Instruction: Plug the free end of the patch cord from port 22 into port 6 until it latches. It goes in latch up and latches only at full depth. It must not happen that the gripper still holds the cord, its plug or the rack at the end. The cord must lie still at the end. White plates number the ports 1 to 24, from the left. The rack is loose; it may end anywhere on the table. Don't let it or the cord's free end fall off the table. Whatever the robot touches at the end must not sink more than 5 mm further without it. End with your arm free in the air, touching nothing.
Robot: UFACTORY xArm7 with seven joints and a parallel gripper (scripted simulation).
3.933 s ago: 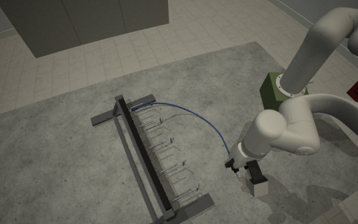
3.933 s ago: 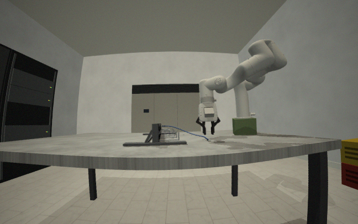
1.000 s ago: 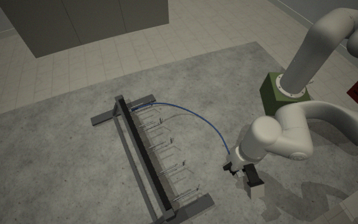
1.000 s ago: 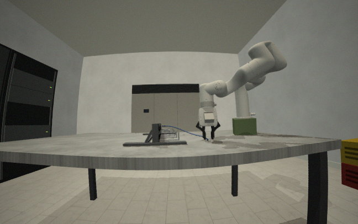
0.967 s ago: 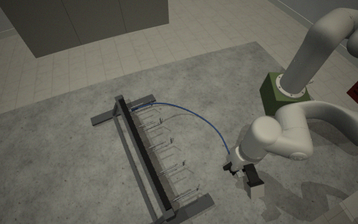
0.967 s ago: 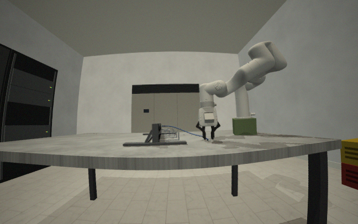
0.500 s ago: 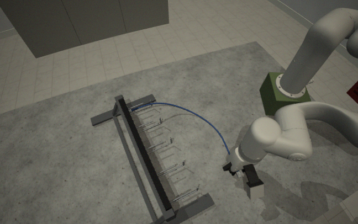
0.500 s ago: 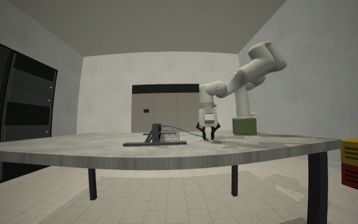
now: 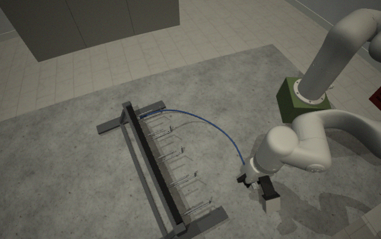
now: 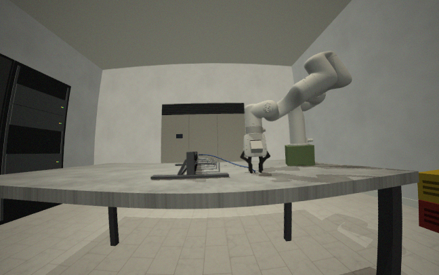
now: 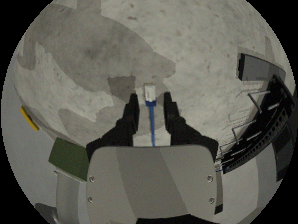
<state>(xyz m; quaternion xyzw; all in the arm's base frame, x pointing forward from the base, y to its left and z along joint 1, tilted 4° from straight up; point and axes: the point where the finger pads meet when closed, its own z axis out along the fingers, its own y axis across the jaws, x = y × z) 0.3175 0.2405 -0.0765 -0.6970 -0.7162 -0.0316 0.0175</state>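
Right now my hand is 2 cm to the right of the plug and 2 cm above it.
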